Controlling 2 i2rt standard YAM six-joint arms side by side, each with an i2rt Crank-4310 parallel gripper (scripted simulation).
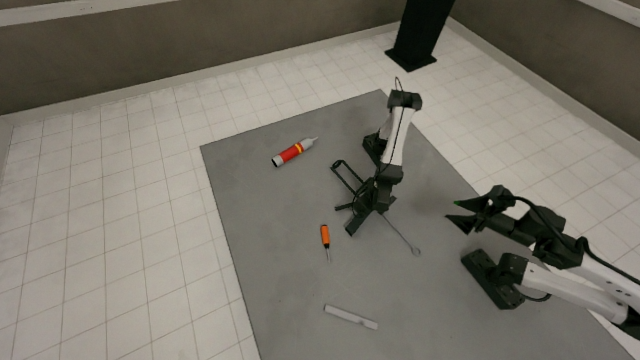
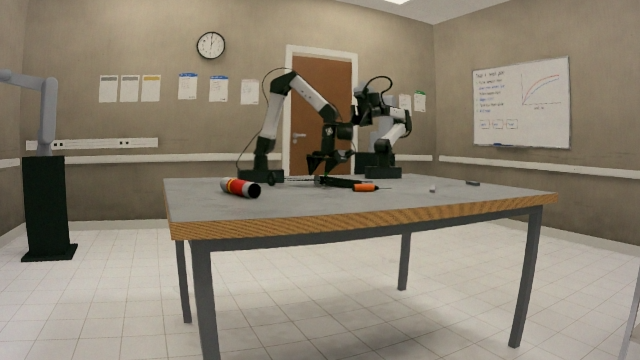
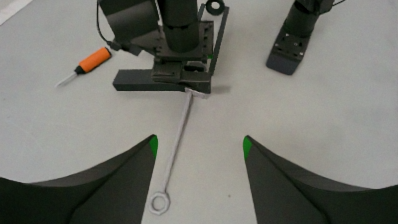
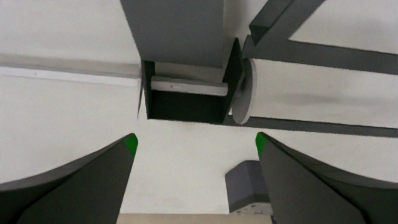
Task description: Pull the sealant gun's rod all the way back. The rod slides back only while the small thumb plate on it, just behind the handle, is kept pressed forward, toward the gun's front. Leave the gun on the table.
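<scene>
A dark sealant gun is visible in the scene, and so are the robot's left gripper and right gripper. Image 3 shows the left gripper too, as it does the right gripper.
</scene>
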